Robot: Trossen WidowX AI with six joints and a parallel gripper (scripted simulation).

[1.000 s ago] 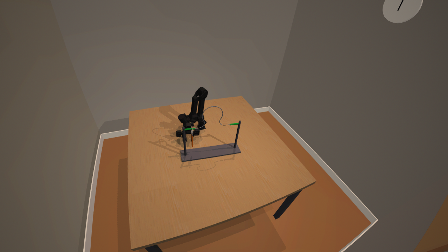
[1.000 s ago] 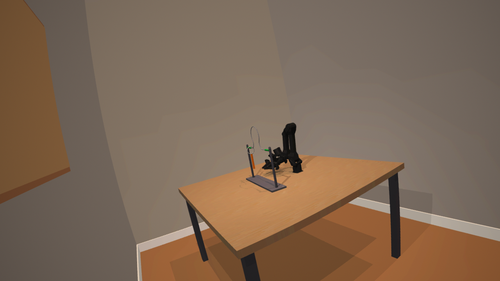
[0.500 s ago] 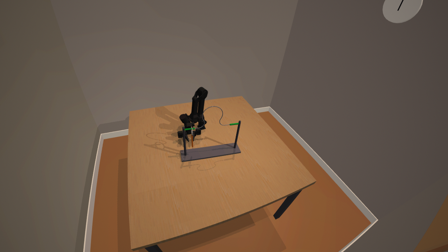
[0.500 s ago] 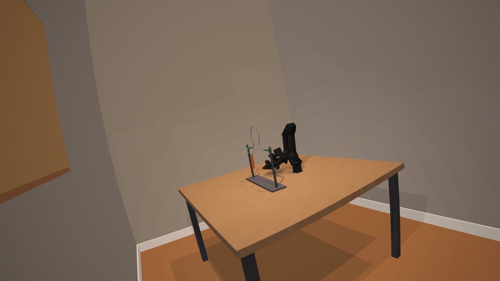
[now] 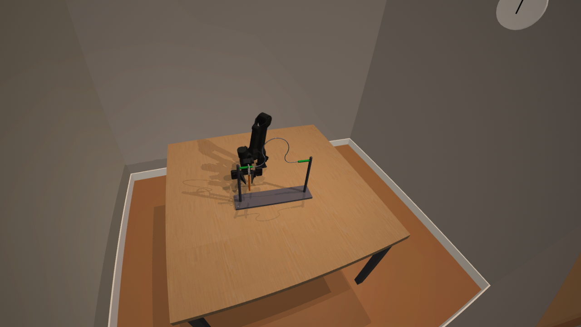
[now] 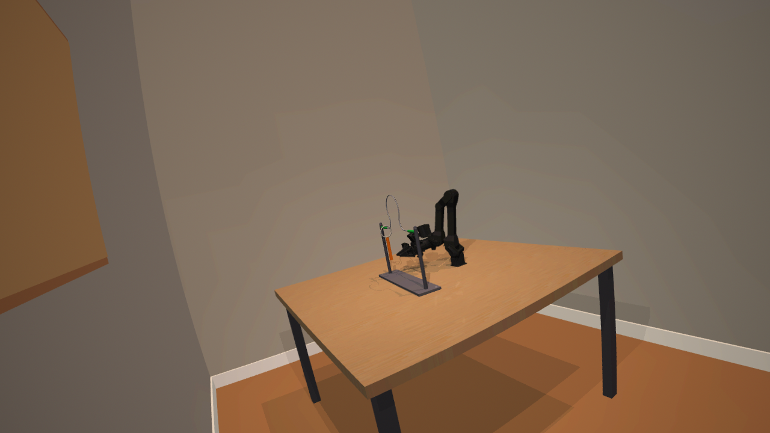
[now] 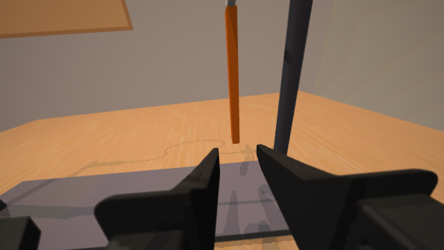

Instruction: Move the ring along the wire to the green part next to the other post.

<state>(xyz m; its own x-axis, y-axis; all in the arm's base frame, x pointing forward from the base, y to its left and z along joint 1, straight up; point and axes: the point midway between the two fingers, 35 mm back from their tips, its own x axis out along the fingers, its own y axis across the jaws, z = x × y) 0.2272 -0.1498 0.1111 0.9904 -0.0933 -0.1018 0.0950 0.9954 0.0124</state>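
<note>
The ring with orange handle lies 40 mm ahead of my gripper tip, 10 mm to the right of it and 90 mm above it.
</note>
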